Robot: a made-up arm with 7 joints.
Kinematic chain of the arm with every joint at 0, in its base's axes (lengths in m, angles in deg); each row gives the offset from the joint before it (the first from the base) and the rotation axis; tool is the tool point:
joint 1: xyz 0 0 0.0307 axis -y
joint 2: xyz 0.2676 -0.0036 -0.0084 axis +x
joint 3: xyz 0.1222 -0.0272 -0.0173 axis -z
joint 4: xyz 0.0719 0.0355 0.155 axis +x
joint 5: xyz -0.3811 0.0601 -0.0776 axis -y
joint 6: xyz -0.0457 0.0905 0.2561 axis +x
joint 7: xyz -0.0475 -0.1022 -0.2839 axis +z
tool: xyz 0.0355 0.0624 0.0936
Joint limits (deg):
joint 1: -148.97..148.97
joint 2: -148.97..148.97
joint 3: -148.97..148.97
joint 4: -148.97..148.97
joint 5: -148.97..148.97
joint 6: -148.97..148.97
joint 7: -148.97..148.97
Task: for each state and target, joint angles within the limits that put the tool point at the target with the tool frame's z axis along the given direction. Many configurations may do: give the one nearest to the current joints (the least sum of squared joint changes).
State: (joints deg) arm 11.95 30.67 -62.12 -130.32 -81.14 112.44 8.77
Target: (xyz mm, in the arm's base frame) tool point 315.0 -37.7 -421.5 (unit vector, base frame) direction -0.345 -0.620 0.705
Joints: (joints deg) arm -19.96 35.29 -72.55 -146.18 -41.41 122.13 21.71
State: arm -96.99 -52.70 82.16 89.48 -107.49 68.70 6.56
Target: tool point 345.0 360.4 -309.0 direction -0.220 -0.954 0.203
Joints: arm -71.96 -26.67 91.74 87.20 -75.23 34.74 13.95
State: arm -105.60 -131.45 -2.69 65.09 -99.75 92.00 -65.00
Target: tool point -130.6 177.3 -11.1 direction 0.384 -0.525 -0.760
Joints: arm -85.59 -115.53 -34.48 37.14 -107.00 50.29 -72.45
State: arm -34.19 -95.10 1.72 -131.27 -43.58 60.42 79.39
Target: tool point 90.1 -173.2 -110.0 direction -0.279 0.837 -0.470
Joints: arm -70.09 -87.52 -15.14 -107.88 -79.59 62.46 85.63
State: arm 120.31 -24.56 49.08 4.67 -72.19 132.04 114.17
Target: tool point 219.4 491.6 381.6 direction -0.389 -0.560 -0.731
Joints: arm 93.48 -58.14 18.86 -11.79 -47.43 128.05 122.34
